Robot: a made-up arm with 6 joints. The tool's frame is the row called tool.
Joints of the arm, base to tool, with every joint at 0 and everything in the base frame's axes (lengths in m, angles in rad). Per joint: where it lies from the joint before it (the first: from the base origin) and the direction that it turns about. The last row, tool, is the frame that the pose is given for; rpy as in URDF.
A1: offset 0 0 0.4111 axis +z
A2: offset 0 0 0 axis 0 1 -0.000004
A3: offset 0.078 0 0.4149 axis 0 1 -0.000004
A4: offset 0.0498 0 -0.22 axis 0 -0.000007 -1
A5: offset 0 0 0 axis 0 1 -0.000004
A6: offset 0.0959 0 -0.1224 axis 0 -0.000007 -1
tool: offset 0 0 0 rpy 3.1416 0 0
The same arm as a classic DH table. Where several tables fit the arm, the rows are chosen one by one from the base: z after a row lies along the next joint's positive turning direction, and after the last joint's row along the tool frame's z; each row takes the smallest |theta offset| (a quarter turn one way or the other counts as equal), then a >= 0, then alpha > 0; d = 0 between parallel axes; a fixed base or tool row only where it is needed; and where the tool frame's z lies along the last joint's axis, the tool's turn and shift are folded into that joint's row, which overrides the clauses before.
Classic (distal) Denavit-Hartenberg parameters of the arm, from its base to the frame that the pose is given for. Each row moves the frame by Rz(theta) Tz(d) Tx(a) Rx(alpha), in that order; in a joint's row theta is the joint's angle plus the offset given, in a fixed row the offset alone. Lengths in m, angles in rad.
A1: a 0, alpha -1.5708, d 0.4111, theta offset 0
A2: a 0.4222, alpha 0, d 0, theta offset -1.385
A3: a 0.0498, alpha -1.5708, d 0, theta offset 1.385
A4: a 0, alpha 1.5708, d 0.22, theta offset 0
A5: a 0.0959, alpha -1.5708, d 0, theta offset 0
A6: a 0, alpha 0, d 0.1224, theta offset 0

